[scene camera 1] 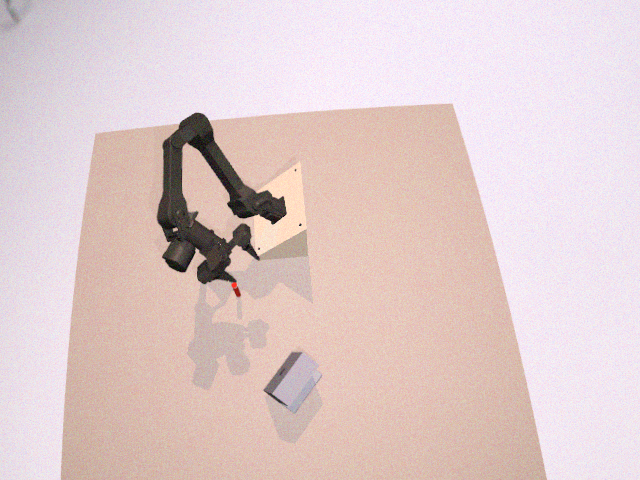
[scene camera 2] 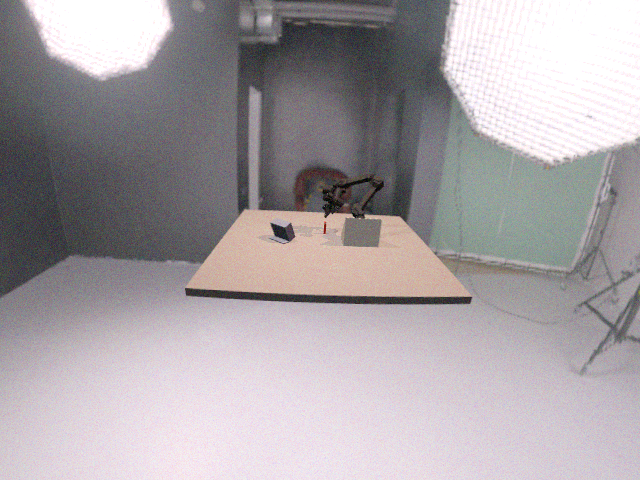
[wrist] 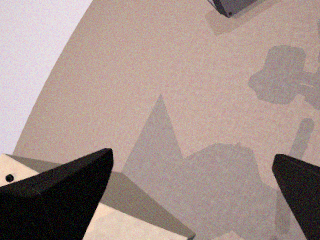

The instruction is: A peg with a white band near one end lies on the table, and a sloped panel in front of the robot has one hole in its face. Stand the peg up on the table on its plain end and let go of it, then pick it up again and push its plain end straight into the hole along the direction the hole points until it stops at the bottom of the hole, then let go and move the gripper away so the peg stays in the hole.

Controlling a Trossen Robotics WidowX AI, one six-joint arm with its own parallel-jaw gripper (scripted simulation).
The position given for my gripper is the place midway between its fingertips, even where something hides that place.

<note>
My gripper (scene camera 1: pixel 247 270) is open and holds nothing. I also see a grey sloped panel (scene camera 1: pixel 299 367).
My gripper is seen too in the wrist view (wrist: pixel 194 160).
</note>
